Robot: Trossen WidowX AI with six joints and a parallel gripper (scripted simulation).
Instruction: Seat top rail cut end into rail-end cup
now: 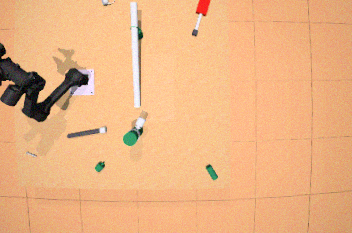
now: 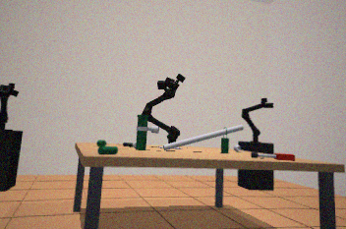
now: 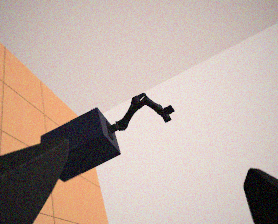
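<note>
Now: the pale brace band 54 cm ahead of my gripper tip, 36 cm below it and 29 cm to the right of it. The rest, counted from my gripper tip: small green post: 47 cm ahead, 38 cm below, 22 cm to the left.
</note>
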